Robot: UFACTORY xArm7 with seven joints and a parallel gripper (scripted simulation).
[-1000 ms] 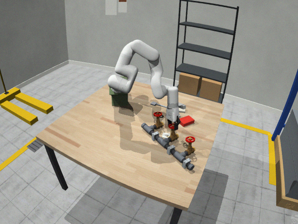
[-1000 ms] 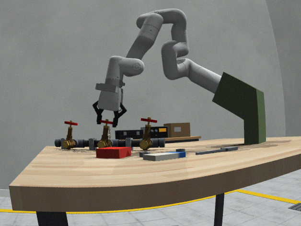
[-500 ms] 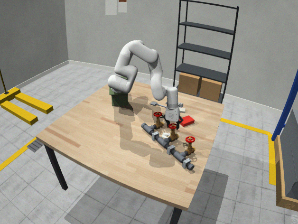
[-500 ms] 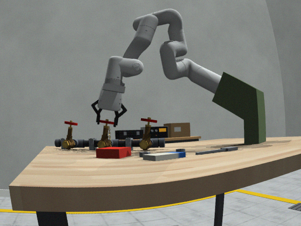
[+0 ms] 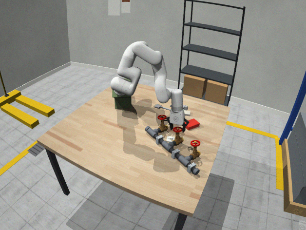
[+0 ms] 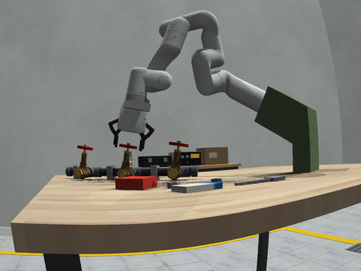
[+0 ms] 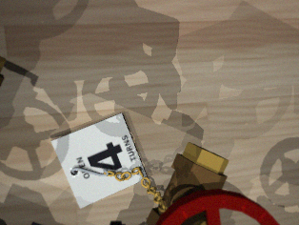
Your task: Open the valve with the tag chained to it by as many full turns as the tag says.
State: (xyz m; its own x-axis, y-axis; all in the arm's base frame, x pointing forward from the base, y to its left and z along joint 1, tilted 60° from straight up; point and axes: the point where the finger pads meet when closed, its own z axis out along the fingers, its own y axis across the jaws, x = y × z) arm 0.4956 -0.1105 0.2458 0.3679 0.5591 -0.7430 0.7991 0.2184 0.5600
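Right now the white tag is 12 cm below my hand, 5 cm behind it and 4 cm to the left of it. Round my hand: red block (24 cm to the left, 11 cm below, 11 cm ahead); then grey wrench (47 cm to the left, 16 cm behind, 12 cm below); then blue flat tool (42 cm to the left, 12 cm below, 4 cm ahead).
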